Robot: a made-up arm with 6 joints. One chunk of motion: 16 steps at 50 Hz.
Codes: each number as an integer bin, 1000 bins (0 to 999) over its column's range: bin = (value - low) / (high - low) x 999, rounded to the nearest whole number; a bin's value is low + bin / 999 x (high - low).
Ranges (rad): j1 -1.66..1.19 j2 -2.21..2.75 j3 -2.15..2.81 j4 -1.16..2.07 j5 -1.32..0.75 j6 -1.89..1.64
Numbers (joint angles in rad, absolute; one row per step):
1: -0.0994 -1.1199 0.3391 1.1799 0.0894 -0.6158
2: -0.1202 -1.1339 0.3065 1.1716 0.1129 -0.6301
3: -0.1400 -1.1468 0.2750 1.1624 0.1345 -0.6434
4: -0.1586 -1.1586 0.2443 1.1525 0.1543 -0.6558
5: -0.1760 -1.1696 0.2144 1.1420 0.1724 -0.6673
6: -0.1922 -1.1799 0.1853 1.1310 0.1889 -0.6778
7: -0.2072 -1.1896 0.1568 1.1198 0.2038 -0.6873
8: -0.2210 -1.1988 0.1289 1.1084 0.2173 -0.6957
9: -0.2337 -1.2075 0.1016 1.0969 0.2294 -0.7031
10: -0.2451 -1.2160 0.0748 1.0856 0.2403 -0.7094
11: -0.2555 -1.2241 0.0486 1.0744 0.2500 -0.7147
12: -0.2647 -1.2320 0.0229 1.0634 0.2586 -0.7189
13: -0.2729 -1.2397 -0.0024 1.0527 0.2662 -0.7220
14: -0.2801 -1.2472 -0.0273 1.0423 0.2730 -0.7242
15: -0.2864 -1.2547 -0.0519 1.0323 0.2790 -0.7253
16: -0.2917 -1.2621 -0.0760 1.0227 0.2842 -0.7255
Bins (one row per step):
1: 547 220 501 724 680 361
2: 540 217 495 721 692 357
3: 533 214 488 718 702 353
4: 526 212 482 715 712 349
5: 520 210 476 712 720 346
6: 515 207 470 709 728 343
7: 509 206 465 705 735 340
8: 504 204 459 702 742 338
9: 500 202 453 698 748 336
10: 496 200 448 695 753 334
11: 492 199 443 691 758 333
12: 489 197 438 688 762 331
13: 486 195 433 684 766 331
14: 484 194 428 681 769 330
15: 481 192 423 678 772 330
16: 480 191 418 675 774 330

